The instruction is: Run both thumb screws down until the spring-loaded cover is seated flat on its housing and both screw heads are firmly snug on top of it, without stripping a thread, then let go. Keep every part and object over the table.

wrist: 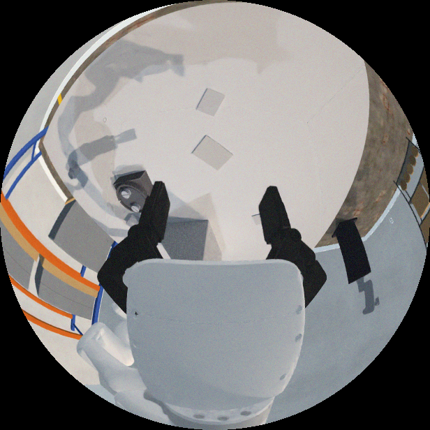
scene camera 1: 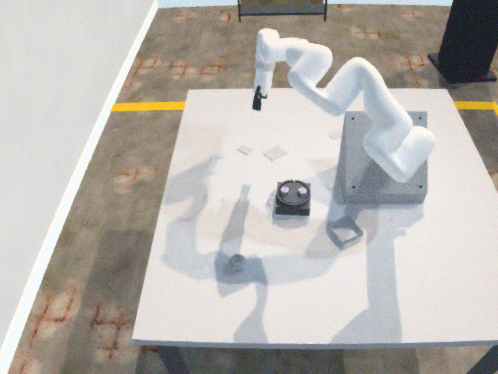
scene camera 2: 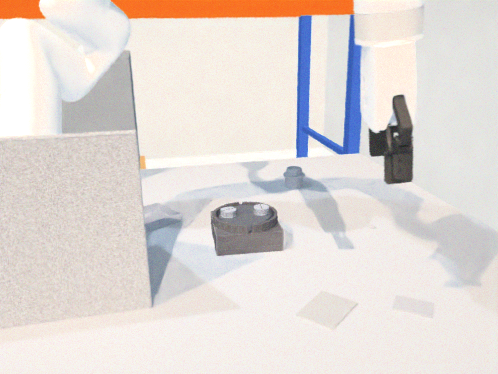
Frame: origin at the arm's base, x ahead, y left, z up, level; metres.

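Where they show: gripper, fingertip midpoint: [scene camera 1: 259, 103] [scene camera 2: 389, 167]; arm's base at its link origin: [scene camera 2: 28, 188].
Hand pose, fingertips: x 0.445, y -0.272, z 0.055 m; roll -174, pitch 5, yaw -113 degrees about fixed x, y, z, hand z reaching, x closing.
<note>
Each offset is from my fingertips to the top centre of the thing. "spot": to the spot under its first point. Level surfaces: height alone.
The dark square housing @[dx -0.081, dy +0.322, dz -0.169 m] [scene camera 1: 293, 208] [scene camera 2: 250, 243] [wrist: 141, 179] stands on the table. The round dark cover @[dx -0.081, dy +0.322, dz -0.170 m] [scene camera 1: 293, 196] [scene camera 2: 245, 216] lies on top of it; whether it is seated flat is too small to tell. Two pale thumb screws stand on the cover: one screw [scene camera 1: 285, 190] [scene camera 2: 228, 212] and the other screw [scene camera 1: 302, 191] [scene camera 2: 261, 209]. Both screw heads also show in the wrist view. Whether the heads touch the cover cannot be told. My gripper [wrist: 215, 193] is open and empty, high above the far part of the table in scene camera 1, well away from the housing.
A grey square frame @[spot: dx -0.198, dy +0.508, dz -0.219 m] [scene camera 1: 332, 239] and a small round grey part @[dx +0.147, dy +0.578, dz -0.175 m] [scene camera 1: 237, 262] [scene camera 2: 294, 178] rest on the table @[dz -0.225 m] [scene camera 1: 200, 310]. Two flat pale tiles, one larger @[dx -0.055, dy +0.046, dz -0.222 m] [scene camera 1: 275, 153] [scene camera 2: 328, 310] [wrist: 212, 152] and one smaller @[dx +0.067, dy +0.006, dz -0.222 m] [scene camera 1: 244, 149] [scene camera 2: 413, 306] [wrist: 210, 102], lie nearby. The arm's grey base block [scene camera 1: 385, 194] [scene camera 2: 70, 225] stands beside the housing.
</note>
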